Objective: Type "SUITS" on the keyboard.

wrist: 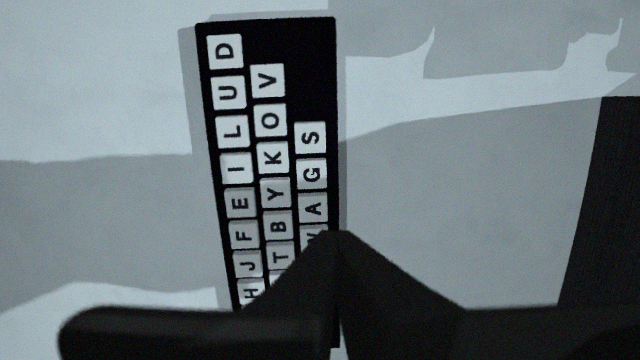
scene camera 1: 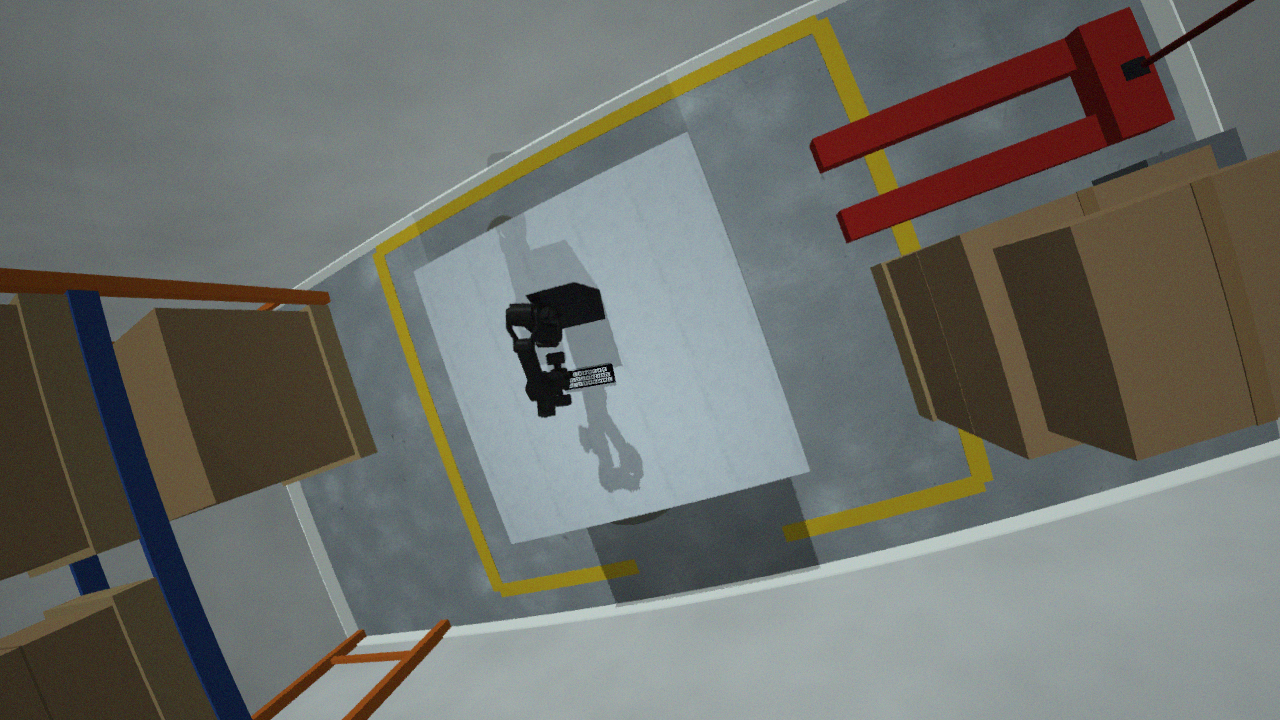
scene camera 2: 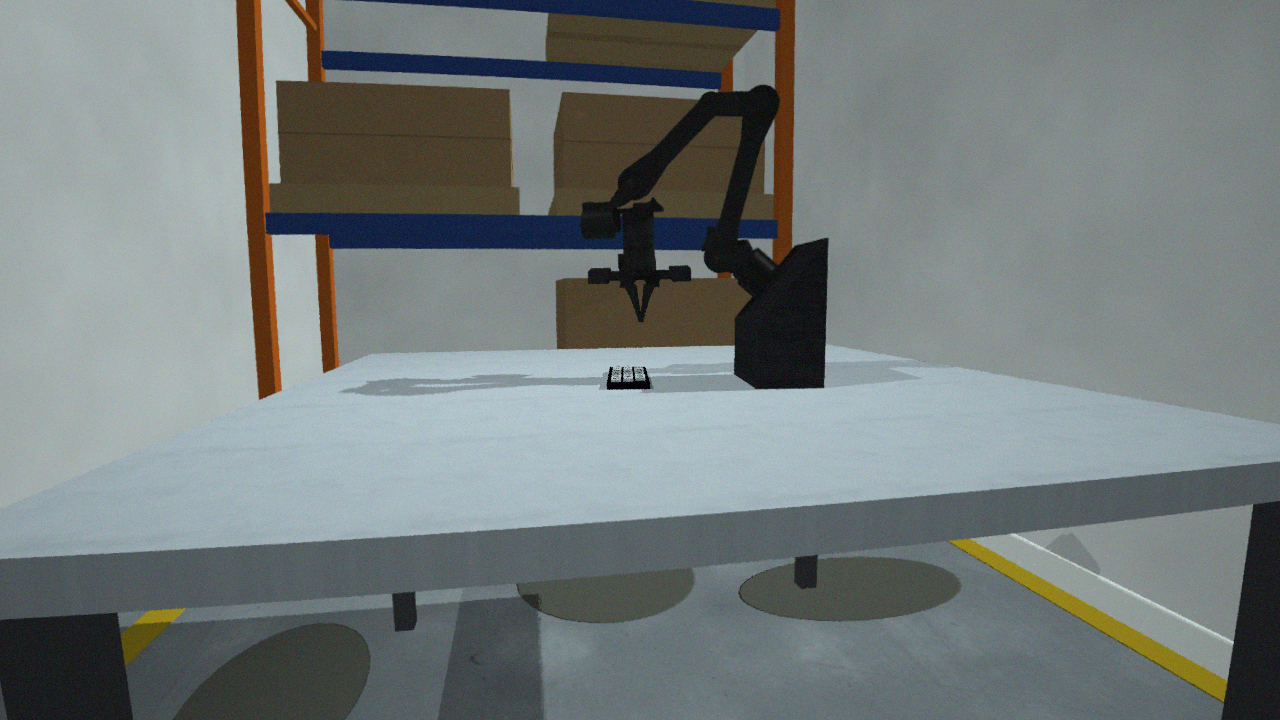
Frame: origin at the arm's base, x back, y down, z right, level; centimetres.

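Seen in the pictures: gripper, fingertip midpoint: (wrist: 333,243) (scene camera 1: 568,375) (scene camera 2: 641,322); arm's base at its link origin: (scene camera 1: 550,310) (scene camera 2: 769,282).
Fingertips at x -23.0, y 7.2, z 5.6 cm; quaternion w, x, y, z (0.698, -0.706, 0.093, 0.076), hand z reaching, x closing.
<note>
Offsets run from my fingertips to a thing's middle. Level surfaces: height alone.
The black keyboard {dz -2.7, dx -3.1, dy +9.6 cm} (scene camera 1: 611,366) (scene camera 2: 628,385) (wrist: 315,60) lies flat on the table. In the wrist view its white keys stand in three rows; the S key {dz +1.4, dx -0.2, dy +9.0 cm} (wrist: 310,137), U key {dz +4.7, dx -3.8, dy +9.0 cm} (wrist: 229,92), I key {dz +0.7, dx -4.5, dy +9.0 cm} (wrist: 236,168) and T key {dz -5.3, dx -3.5, dy +9.0 cm} (wrist: 280,257) show. My gripper (scene camera 2: 640,318) (wrist: 333,243) is shut and empty. It hangs above the keyboard with its tips pointing down, clear of the keys. In the wrist view the tips cover part of the W key, and the fingers hide the lower end of the keyboard.
The white table {dy +10.4 cm} (scene camera 1: 716,358) (scene camera 2: 537,465) carries the arm's black base (scene camera 1: 581,304) (scene camera 2: 787,322). A shelf rack (scene camera 1: 143,465) (scene camera 2: 257,223) with cardboard boxes stands beyond the table. A red pallet jack (scene camera 1: 1123,80) and more boxes (scene camera 1: 1136,322) stand off to the right in the first scene view.
</note>
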